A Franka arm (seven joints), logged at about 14 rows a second.
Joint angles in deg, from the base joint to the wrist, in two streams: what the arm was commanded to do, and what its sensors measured. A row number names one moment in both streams.
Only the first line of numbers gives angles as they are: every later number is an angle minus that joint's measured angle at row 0.
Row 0, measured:
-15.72, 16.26, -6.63, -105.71, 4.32, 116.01, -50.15
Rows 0 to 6, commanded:
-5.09, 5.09, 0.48, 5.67, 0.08, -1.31, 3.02
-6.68, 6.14, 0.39, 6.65, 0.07, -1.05, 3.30
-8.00, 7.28, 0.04, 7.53, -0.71, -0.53, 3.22
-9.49, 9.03, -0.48, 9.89, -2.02, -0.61, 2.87
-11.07, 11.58, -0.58, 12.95, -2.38, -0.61, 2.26
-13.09, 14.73, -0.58, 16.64, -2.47, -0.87, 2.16
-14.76, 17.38, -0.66, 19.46, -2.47, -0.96, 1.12
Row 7, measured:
-11.71, 10.89, -1.12, 11.23, -1.82, 0.27, 1.64
